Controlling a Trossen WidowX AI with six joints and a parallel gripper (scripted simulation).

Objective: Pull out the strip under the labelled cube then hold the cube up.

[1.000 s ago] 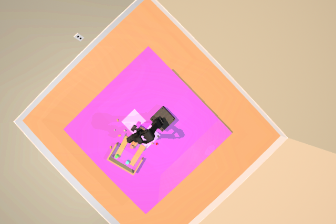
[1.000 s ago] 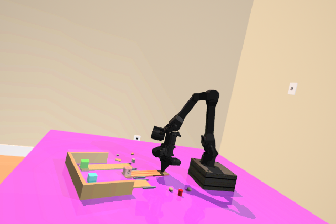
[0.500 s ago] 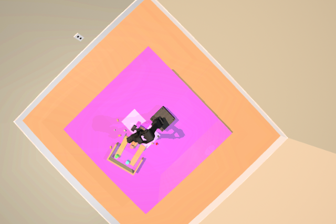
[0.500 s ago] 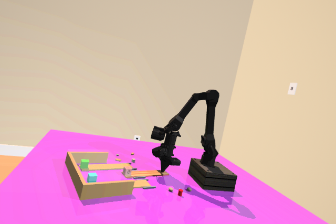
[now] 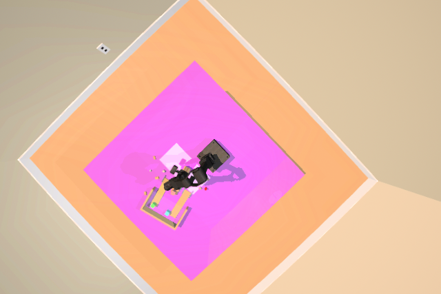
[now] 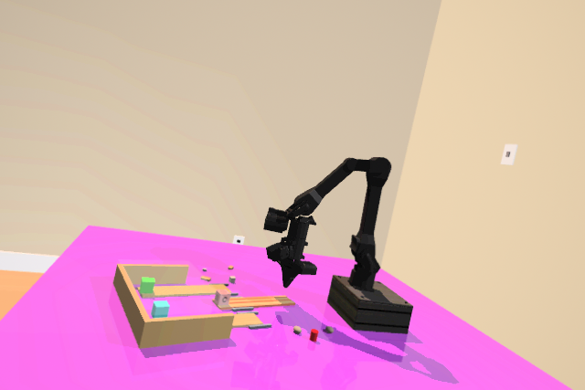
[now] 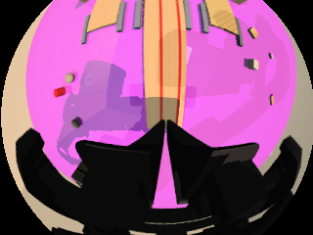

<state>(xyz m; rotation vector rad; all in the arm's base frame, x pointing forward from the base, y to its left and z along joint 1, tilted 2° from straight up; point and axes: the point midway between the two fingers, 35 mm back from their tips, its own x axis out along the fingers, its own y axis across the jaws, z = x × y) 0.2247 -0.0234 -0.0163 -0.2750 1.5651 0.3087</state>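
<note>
The labelled cube lies 18 cm ahead of my gripper tip, 8 cm to the left of it and 2 cm below it. The rest, counted from my gripper tip: red peg: 4 cm behind, 21 cm to the left, 3 cm below.
</note>
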